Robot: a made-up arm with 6 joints.
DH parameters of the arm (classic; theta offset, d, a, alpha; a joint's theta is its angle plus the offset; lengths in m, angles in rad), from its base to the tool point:
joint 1: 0 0.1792 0 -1.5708
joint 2: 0.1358 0 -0.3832 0
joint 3: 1.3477 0 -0.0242 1.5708
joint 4: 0 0.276 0 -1.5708
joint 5: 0 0 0.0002 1.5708
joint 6: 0 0.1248 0 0
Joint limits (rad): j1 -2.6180..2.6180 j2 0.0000..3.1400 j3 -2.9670..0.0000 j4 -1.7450..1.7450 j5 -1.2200..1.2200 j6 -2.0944..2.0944
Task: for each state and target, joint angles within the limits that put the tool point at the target. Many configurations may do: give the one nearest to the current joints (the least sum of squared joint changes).
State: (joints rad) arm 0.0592 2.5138 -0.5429 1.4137 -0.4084 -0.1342
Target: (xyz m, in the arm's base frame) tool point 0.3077 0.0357 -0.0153
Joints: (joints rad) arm 0.2509 2.4579 -0.6685 1.3961 -0.3487 -0.1342
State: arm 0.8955 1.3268 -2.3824 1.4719 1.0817 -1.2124
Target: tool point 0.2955 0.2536 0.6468
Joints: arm 0.4208 1.6117 -1.8563 1.2366 1.2200 -1.2124
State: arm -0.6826 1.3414 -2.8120 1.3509 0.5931 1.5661
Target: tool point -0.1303 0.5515 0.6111
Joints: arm -1.1321 0.5679 -2.9670 1.4836 1.2072 1.5661
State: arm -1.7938 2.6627 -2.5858 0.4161 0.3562 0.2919
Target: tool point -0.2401 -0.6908 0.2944
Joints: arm -1.9360 2.5645 -2.4280 0.3966 0.4833 0.2919
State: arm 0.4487 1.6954 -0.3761 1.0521 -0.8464 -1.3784
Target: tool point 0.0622 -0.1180 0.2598
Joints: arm -0.1073 1.2104 0.0000 1.6335 -1.0955 -1.3784
